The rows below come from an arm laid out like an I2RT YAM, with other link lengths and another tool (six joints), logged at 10 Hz.
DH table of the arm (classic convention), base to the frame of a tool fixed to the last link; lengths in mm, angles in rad. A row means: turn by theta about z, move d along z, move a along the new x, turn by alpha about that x. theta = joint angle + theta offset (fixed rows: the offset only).
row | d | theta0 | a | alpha
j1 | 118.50 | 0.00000 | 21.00 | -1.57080
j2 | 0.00 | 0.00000 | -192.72 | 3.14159
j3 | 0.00 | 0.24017 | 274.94 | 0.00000
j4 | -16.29 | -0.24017 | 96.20 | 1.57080
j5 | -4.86 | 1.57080 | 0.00 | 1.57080
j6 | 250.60 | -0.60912 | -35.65 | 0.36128
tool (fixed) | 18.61 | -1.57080 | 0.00 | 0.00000
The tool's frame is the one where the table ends.
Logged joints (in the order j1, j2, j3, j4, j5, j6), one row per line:
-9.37, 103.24, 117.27, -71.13, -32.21, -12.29
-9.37, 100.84, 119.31, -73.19, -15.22, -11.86
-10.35, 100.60, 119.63, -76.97, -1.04, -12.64
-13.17, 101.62, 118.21, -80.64, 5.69, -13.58
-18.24, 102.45, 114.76, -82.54, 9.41, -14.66
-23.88, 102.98, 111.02, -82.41, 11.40, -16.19
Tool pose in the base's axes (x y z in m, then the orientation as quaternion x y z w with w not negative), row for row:
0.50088, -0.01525, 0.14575, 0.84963, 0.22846, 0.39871, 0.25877
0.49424, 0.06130, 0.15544, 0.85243, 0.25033, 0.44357, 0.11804
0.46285, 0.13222, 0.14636, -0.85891, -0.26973, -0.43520, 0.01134
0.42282, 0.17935, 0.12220, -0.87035, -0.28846, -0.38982, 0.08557
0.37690, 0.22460, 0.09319, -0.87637, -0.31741, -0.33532, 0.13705
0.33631, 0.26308, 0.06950, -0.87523, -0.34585, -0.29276, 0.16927
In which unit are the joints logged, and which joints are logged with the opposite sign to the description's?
The joints are logged in degrees. Opposite sign: j1, j5, j6.
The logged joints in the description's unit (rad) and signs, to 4 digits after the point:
0.1635, 1.8019, 2.0467, -1.2415, 0.5622, 0.2145
0.1635, 1.7600, 2.0824, -1.2774, 0.2656, 0.2070
0.1806, 1.7558, 2.0879, -1.3434, 0.0182, 0.2206
0.2299, 1.7736, 2.0632, -1.4074, -0.0993, 0.2370
0.3183, 1.7881, 2.0029, -1.4406, -0.1642, 0.2559
0.4168, 1.7973, 1.9377, -1.4383, -0.1990, 0.2826

